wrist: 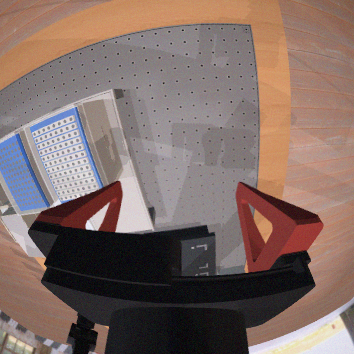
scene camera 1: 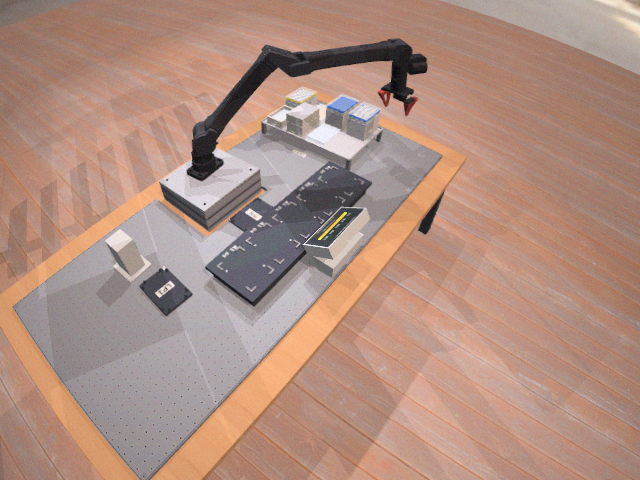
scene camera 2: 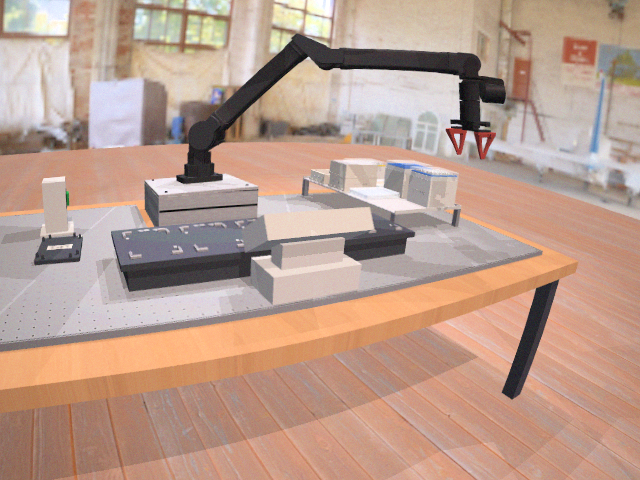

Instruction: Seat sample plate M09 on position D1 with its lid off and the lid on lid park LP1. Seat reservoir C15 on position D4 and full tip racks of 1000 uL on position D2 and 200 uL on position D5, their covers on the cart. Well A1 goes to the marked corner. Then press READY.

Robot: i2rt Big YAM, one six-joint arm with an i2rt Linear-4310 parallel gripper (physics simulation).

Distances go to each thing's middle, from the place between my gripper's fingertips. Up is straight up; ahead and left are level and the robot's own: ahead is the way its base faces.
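My gripper is 170 mm above the cart shelf (scene camera 1: pixel 343 145), 300 mm past it and 40 mm to the left of it. Going by their middles, the cart shelf is the nearest to my gripper of the things named here. There's the LP1 pad (scene camera 1: pixel 163 288) too, and that pad is 980 mm to the right of my hand, 260 mm behind it and 220 mm below it. As for the white upright box (scene camera 2: pixel 53 189), it's 990 mm to the right of my hand, 420 mm behind it and 160 mm below it. By their middles, that box is the farthest from my gripper of the things named here.
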